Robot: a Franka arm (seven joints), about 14 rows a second.
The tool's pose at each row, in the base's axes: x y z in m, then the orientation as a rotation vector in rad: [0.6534, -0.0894, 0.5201, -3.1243, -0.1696, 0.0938]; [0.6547, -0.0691, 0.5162, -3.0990, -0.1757, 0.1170]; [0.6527, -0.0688, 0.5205, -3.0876, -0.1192, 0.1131]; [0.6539, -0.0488, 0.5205, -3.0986, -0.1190, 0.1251]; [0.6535, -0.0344, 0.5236, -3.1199, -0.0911, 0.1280]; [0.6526, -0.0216, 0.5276, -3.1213, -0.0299, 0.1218]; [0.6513, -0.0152, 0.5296, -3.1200, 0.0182, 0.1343]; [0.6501, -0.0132, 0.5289, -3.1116, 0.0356, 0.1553]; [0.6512, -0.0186, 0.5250, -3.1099, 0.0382, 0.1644]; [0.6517, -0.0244, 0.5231, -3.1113, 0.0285, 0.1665]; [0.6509, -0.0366, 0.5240, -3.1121, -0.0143, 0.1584]
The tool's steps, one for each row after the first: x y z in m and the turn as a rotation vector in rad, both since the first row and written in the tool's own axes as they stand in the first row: [0.0037, -0.0200, 0.0040, 0.0248, -0.0141, -0.0054]; [0.0015, -0.0206, -0.0002, 0.0399, -0.0109, 0.0302]; [0.0049, -0.0403, -0.0001, 0.0289, -0.0190, 0.0310]; [0.0059, -0.0547, -0.0031, 0.0091, -0.0213, 0.0499]; [0.0061, -0.0676, -0.0069, 0.0101, -0.0171, 0.0891]; [0.0054, -0.0741, -0.0088, 0.0124, -0.0249, 0.1199]; [0.0045, -0.0762, -0.0080, 0.0207, -0.0381, 0.1309]; [0.0052, -0.0707, -0.0042, 0.0223, -0.0440, 0.1326]; [0.0052, -0.0648, -0.0024, 0.0207, -0.0454, 0.1264]; [0.0030, -0.0528, -0.0033, 0.0194, -0.0403, 0.0989]
